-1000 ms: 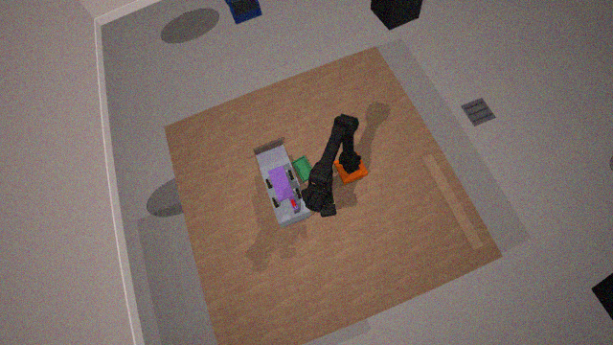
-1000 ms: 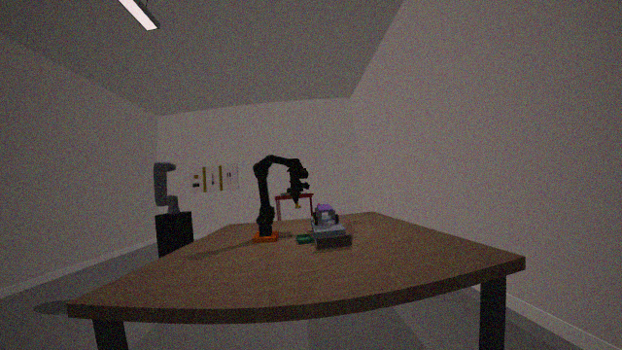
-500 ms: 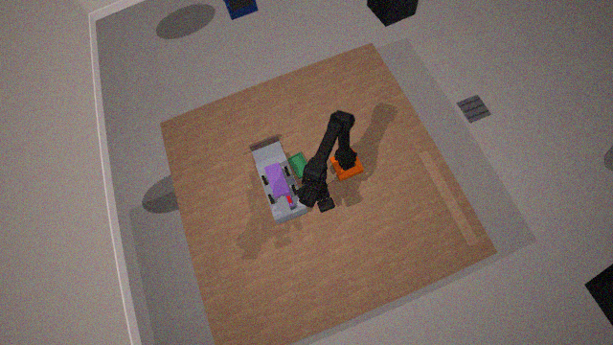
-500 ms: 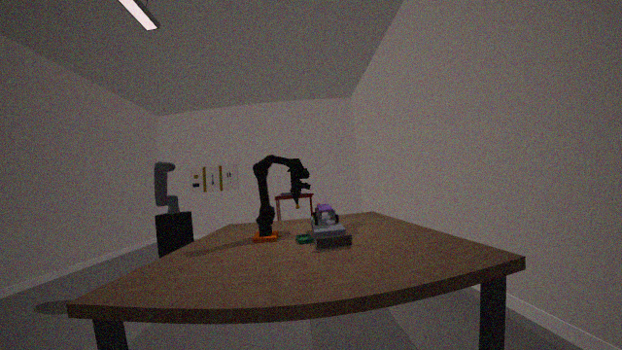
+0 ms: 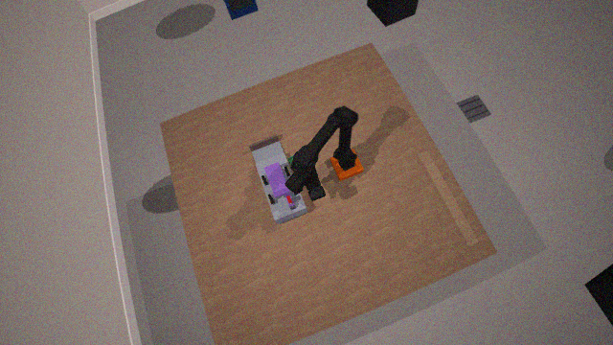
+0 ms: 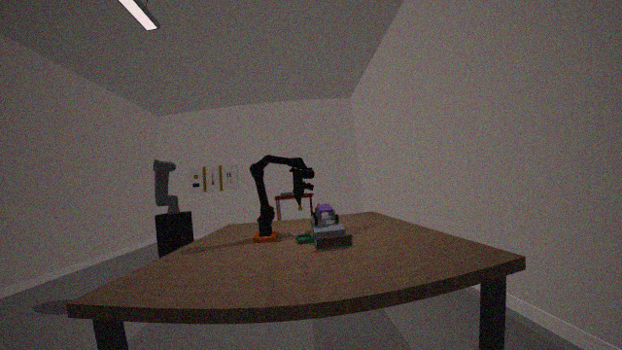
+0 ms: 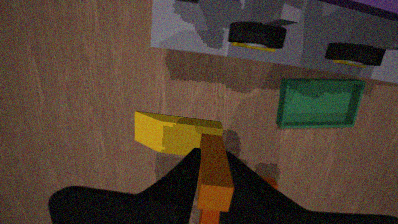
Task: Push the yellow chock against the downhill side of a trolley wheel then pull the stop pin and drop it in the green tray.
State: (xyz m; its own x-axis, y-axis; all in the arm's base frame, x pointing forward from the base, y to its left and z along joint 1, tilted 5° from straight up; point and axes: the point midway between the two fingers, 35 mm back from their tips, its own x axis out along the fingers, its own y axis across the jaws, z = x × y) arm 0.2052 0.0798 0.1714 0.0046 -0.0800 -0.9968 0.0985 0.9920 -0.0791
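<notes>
The red-headed stop pin lies 120 mm ahead of my gripper tip, 40 mm below it and 10 mm to the left of it. Round my gripper tip: yellow chock 20 mm to the left, 10 mm below; purple trolley 130 mm ahead, 90 mm to the right, 60 mm below.
</notes>
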